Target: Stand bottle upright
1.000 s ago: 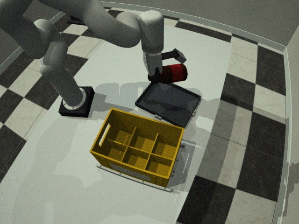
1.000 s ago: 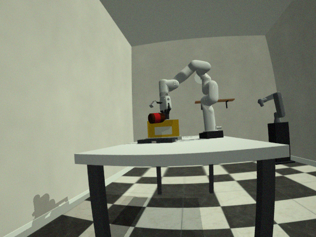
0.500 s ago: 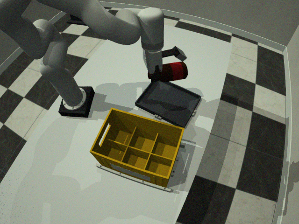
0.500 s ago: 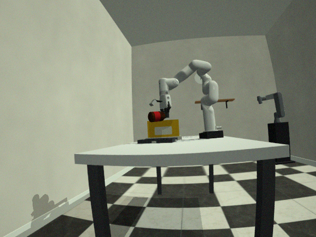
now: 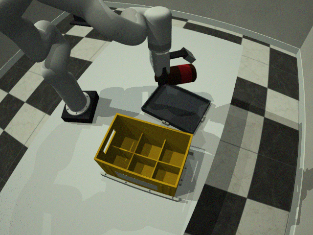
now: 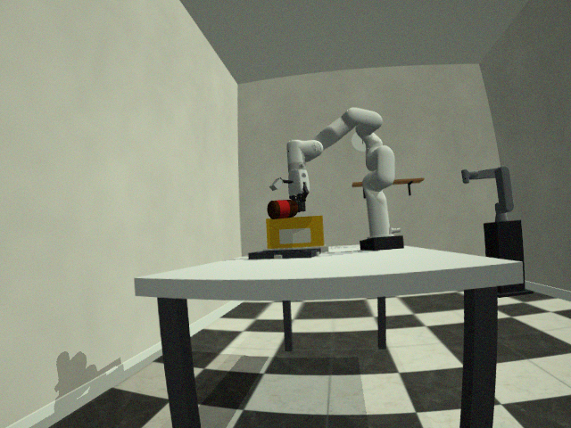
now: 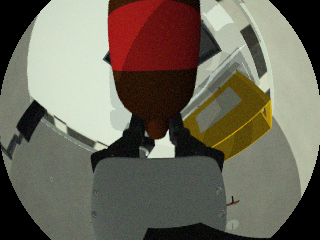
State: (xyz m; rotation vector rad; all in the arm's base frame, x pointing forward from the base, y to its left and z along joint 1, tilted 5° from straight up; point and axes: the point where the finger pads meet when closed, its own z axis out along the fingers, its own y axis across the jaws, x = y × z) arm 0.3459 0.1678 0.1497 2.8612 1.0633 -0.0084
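Right now the brown bottle is 40 mm to the left of my hand, 40 mm ahead of it and 10 mm below it. From my hand the other things lie so: dark grey tray: 190 mm below, 60 mm ahead, 30 mm to the left; yellow crate: 270 mm to the right, 120 mm below, 60 mm ahead.
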